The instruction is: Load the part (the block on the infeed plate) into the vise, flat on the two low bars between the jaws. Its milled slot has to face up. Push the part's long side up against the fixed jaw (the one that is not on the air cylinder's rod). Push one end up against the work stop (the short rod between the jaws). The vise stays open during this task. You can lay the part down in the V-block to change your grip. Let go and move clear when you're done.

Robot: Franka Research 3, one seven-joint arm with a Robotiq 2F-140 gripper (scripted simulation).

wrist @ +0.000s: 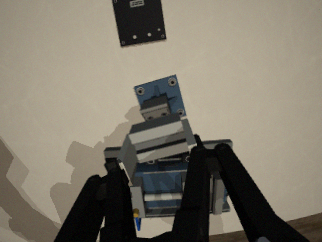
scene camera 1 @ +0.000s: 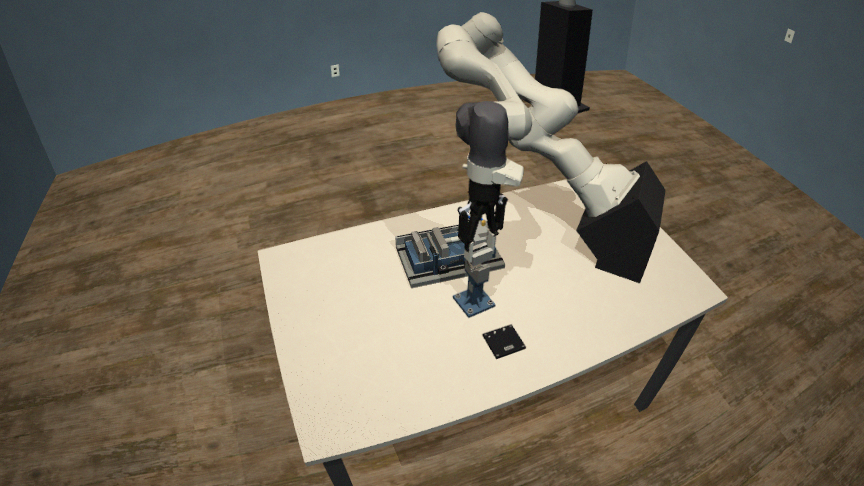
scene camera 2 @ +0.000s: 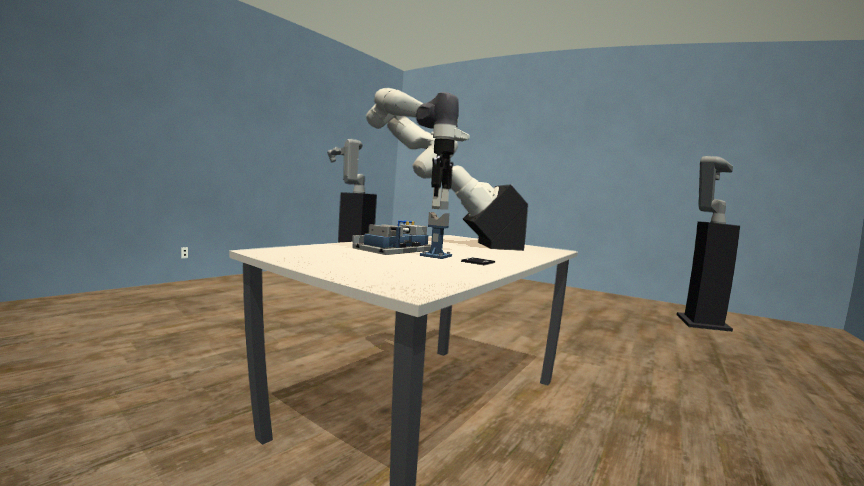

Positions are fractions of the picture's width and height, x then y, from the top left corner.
Scene:
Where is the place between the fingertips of my gripper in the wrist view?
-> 0.50,0.56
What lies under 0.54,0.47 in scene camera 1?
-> My gripper.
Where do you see a vise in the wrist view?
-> At 0.49,0.75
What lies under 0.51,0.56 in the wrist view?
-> A part.

